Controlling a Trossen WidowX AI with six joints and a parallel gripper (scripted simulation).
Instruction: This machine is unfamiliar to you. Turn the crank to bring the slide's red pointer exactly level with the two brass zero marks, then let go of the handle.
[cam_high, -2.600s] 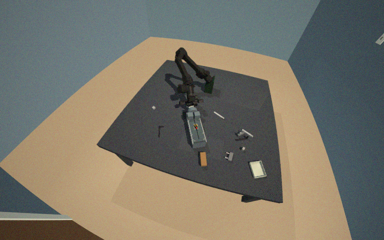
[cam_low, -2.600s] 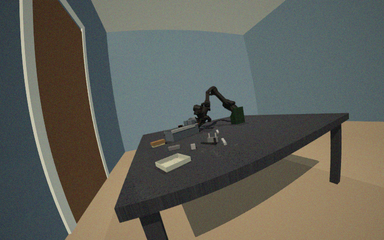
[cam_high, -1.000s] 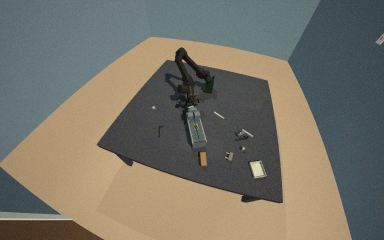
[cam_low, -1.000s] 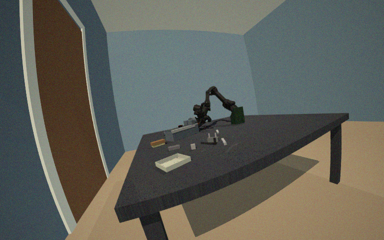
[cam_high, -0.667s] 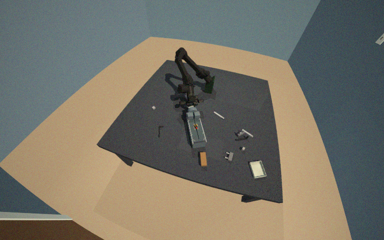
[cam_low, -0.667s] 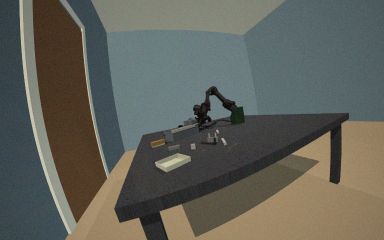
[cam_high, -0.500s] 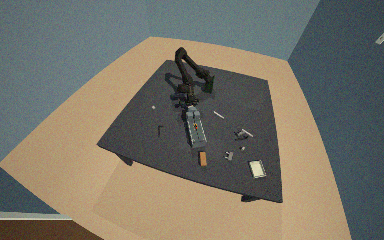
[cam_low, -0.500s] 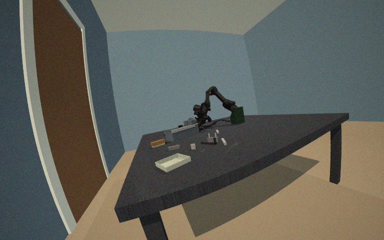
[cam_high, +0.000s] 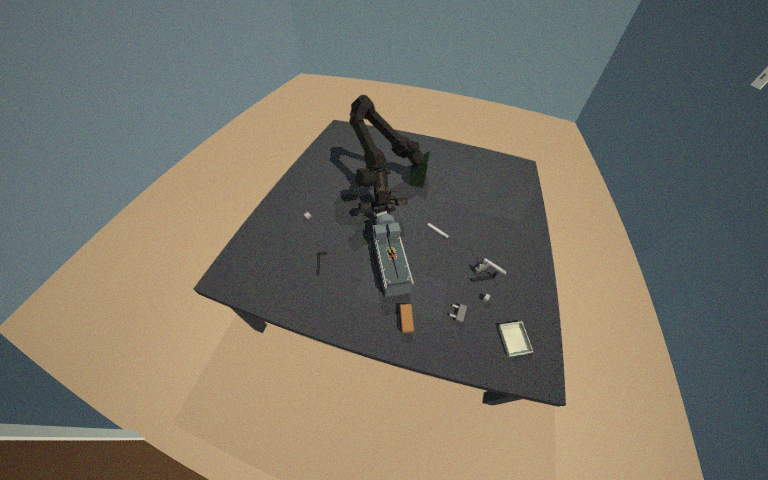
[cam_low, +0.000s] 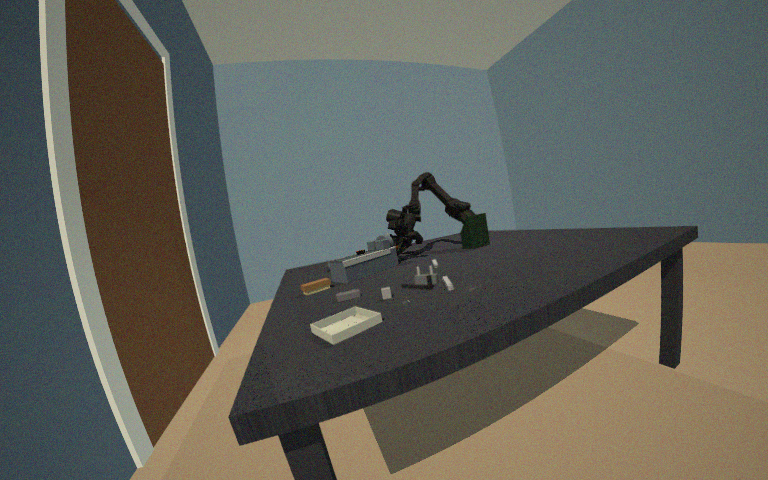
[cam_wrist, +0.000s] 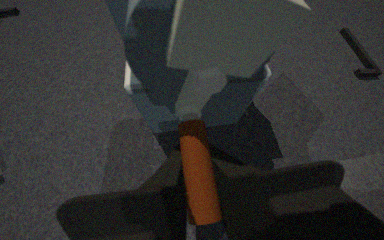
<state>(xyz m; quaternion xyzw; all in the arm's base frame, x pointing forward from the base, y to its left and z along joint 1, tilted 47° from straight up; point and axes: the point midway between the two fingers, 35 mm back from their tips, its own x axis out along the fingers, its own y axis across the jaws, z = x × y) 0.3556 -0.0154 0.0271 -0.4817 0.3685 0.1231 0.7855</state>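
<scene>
The crank lies 4 cm above my gripper tip. Round my gripper tip: orange crank handle 2 cm behind, 1 cm to the right, 3 cm above; then red pointer 16 cm ahead, 10 cm to the left, 5 cm above; then orange block 32 cm ahead, 21 cm to the left, 2 cm below.
</scene>
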